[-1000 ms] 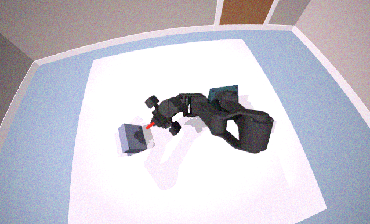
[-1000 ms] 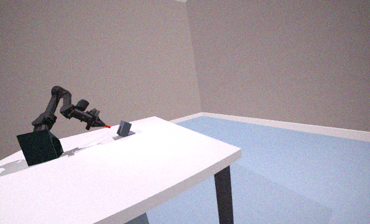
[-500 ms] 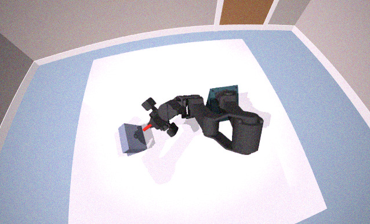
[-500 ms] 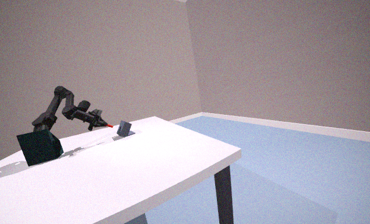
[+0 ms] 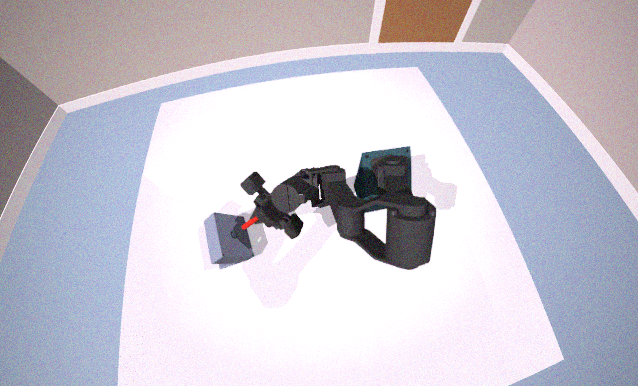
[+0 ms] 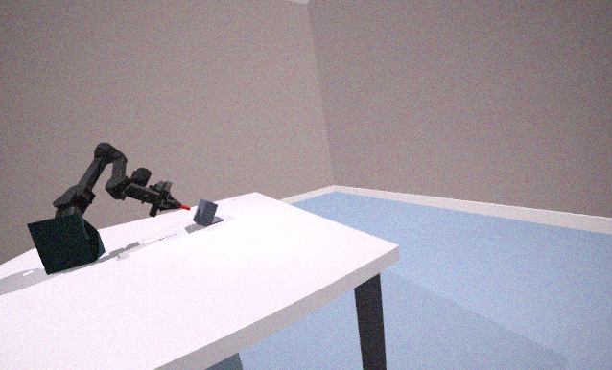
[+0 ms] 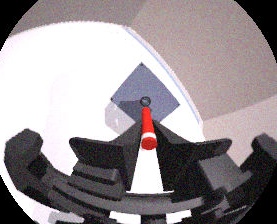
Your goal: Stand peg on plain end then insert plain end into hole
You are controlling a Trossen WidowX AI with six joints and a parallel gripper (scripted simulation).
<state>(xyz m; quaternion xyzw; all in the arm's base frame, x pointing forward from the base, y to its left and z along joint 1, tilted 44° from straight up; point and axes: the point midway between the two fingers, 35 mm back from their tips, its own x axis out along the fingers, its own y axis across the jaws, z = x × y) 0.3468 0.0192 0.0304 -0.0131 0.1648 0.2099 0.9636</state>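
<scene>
My gripper tip is now 90 mm short of the grey sloped panel, 60 mm above it and 10 mm to the right of it. Also, from my gripper tip: red peg 10 mm behind, 10 mm above.
</scene>
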